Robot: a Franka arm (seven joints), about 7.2 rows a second.
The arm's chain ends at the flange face. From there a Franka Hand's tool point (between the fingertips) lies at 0.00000 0.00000 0.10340 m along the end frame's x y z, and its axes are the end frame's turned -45 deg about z.
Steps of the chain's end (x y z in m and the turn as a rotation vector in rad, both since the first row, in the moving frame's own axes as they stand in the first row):
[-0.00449 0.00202 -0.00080 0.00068 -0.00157 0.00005]
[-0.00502 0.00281 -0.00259 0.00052 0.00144 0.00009]
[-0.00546 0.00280 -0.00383 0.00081 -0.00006 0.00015]
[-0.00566 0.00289 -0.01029 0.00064 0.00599 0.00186]
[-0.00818 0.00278 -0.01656 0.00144 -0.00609 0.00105]
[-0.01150 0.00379 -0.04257 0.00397 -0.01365 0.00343]
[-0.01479 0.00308 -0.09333 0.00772 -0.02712 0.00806]
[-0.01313 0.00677 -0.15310 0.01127 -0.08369 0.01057]
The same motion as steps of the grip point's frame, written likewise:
[-0.00467 -0.00191 -0.00080 0.00159 -0.00063 0.00005]
[-0.00539 -0.00150 -0.00259 -0.00065 0.00139 0.00009]
[-0.00579 -0.00194 -0.00383 0.00062 0.00053 0.00015]
[-0.00556 -0.00157 -0.01029 -0.00378 0.00469 0.00186]
[-0.00809 -0.00437 -0.01656 0.00532 -0.00329 0.00105]
[-0.01152 -0.00674 -0.04258 0.01246 -0.00684 0.00343]
[-0.01404 -0.01083 -0.09337 0.02464 -0.01372 0.00806]
[-0.01932 -0.01146 -0.15347 0.06715 -0.05121 0.01057]

